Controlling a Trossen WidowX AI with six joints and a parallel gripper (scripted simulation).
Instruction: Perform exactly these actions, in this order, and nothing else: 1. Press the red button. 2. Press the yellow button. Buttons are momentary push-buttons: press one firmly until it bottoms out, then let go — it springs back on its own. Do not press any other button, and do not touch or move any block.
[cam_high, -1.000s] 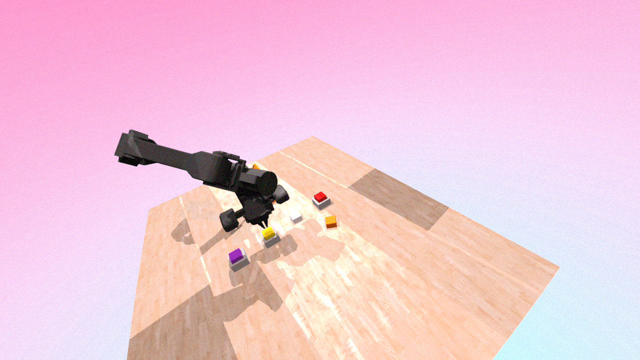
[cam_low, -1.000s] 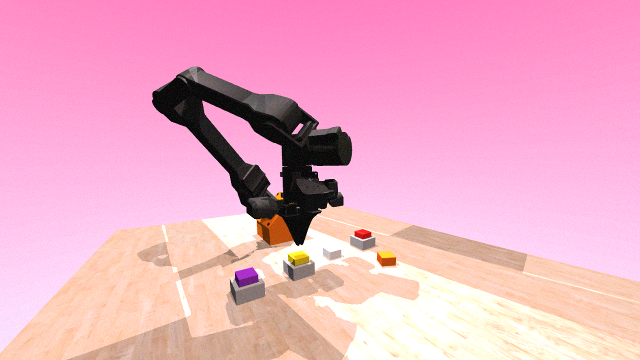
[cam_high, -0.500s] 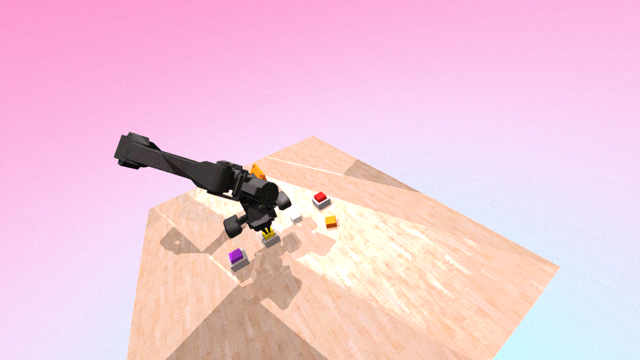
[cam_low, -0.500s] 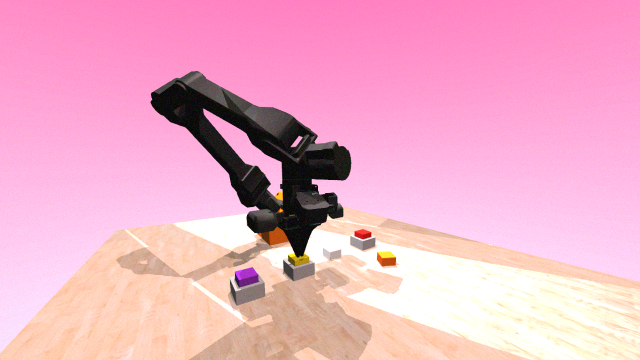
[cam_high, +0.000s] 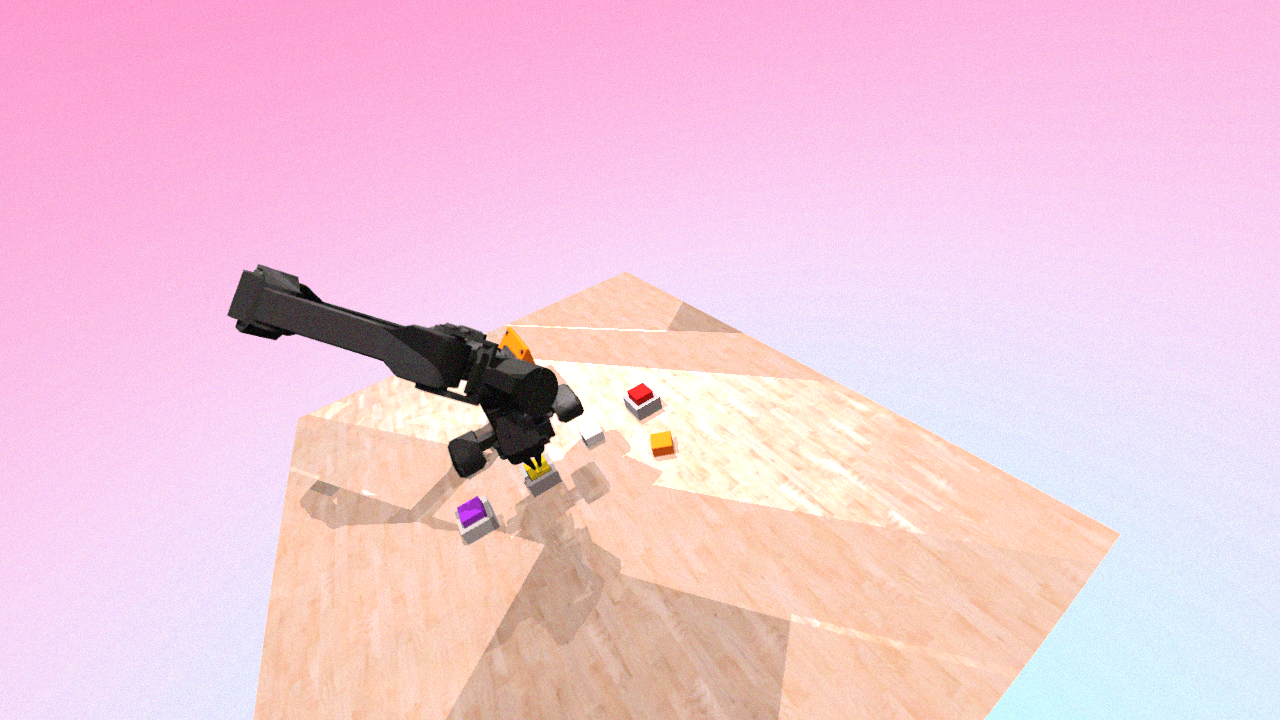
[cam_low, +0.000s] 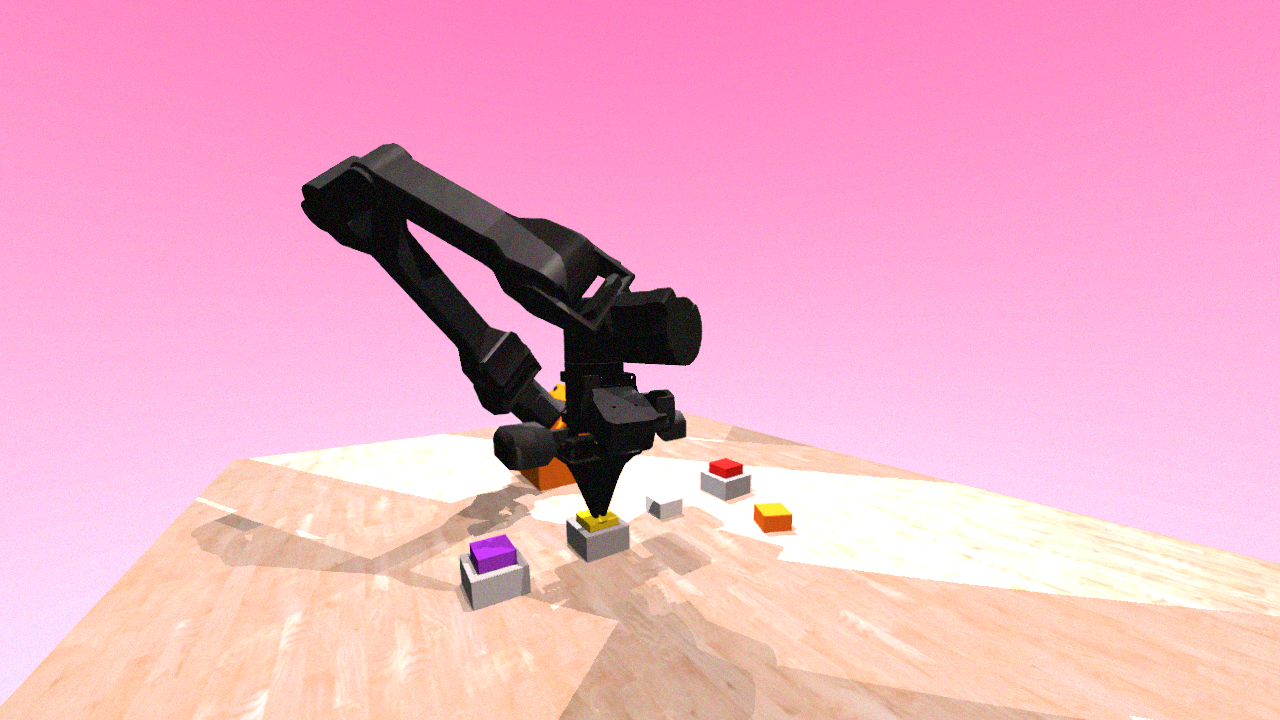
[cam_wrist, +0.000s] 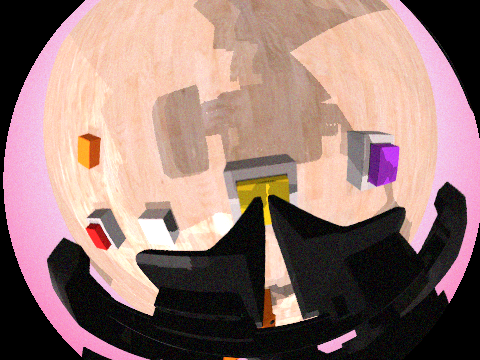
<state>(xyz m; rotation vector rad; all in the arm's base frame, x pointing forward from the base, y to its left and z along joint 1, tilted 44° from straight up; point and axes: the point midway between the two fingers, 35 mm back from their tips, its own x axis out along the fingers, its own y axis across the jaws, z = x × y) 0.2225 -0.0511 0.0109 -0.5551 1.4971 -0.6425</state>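
Right now my gripper tip is 1 cm above the yellow button. From my gripper tip the other things lie so: orange block: 8 cm ahead, 18 cm to the left, 2 cm below; white block: 2 cm behind, 10 cm to the left, 2 cm below; purple button: 1 cm ahead, 11 cm to the right.
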